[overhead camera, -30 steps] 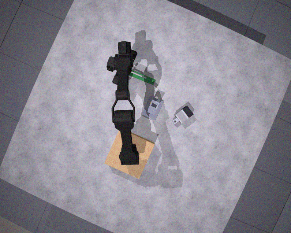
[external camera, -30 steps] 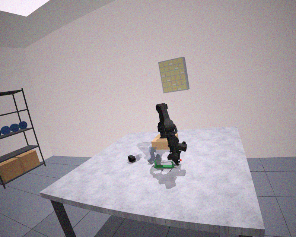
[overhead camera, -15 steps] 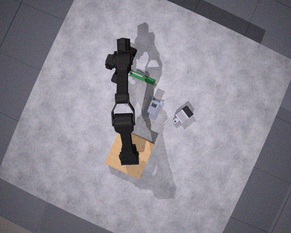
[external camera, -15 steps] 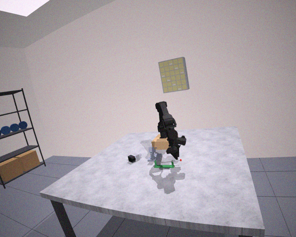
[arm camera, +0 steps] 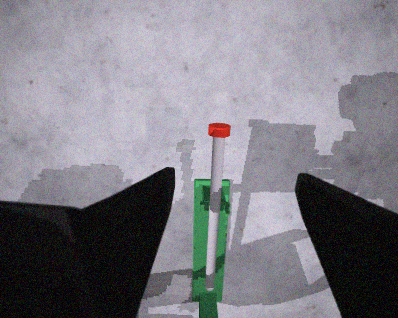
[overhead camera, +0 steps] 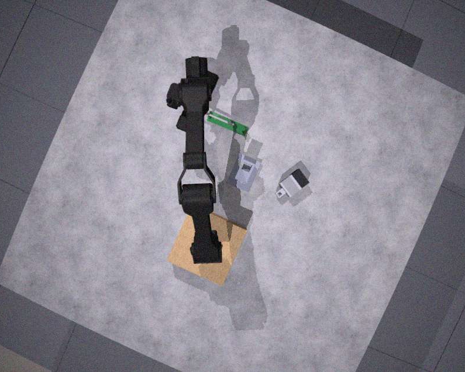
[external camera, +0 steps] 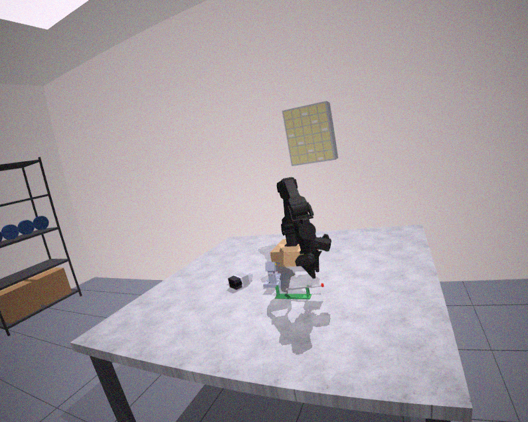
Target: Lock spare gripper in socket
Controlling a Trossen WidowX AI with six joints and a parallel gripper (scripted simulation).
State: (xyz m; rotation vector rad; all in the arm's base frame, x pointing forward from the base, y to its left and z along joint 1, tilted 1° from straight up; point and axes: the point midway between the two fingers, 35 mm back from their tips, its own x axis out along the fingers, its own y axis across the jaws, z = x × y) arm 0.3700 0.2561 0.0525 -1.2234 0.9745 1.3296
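Right now the green cradle is 100 mm to the right of my gripper tip, 70 mm below it and 10 mm ahead of it. Round my gripper tip: socket mount 230 mm to the right, 90 mm behind, 40 mm below; then spare gripper 390 mm to the right, 70 mm below, 60 mm behind.
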